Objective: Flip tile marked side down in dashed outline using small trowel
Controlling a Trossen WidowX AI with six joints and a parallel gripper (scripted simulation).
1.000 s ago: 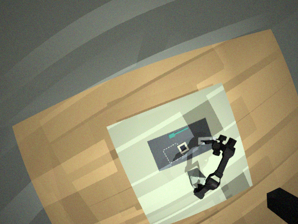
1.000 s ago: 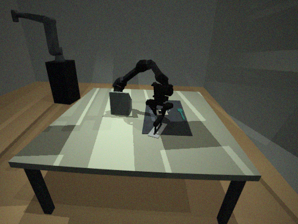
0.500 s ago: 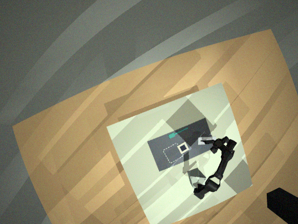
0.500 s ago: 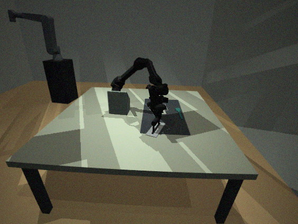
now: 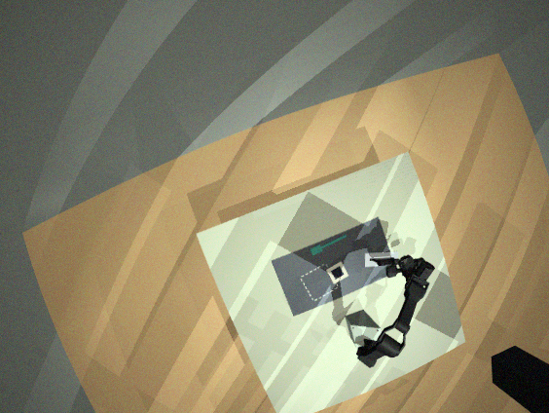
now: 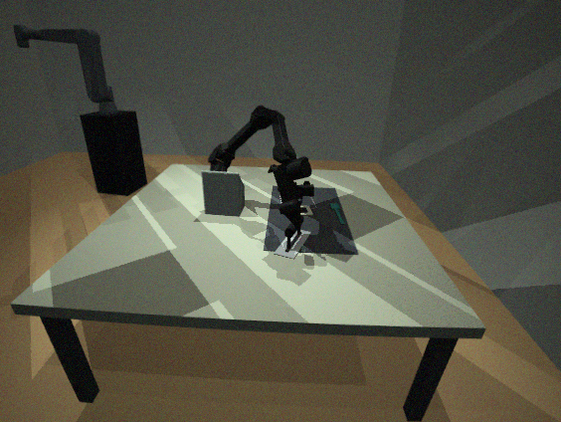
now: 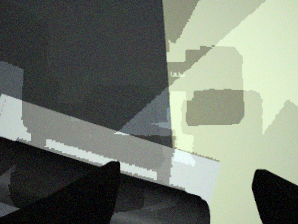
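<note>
The dark grey mat is 310 mm to the left of my gripper tip and 120 mm below it. The rest, counted from my gripper tip: tile 310 mm to the left, 90 mm below, 20 mm behind; then teal trowel 350 mm to the left, 140 mm ahead, 90 mm below.
</note>
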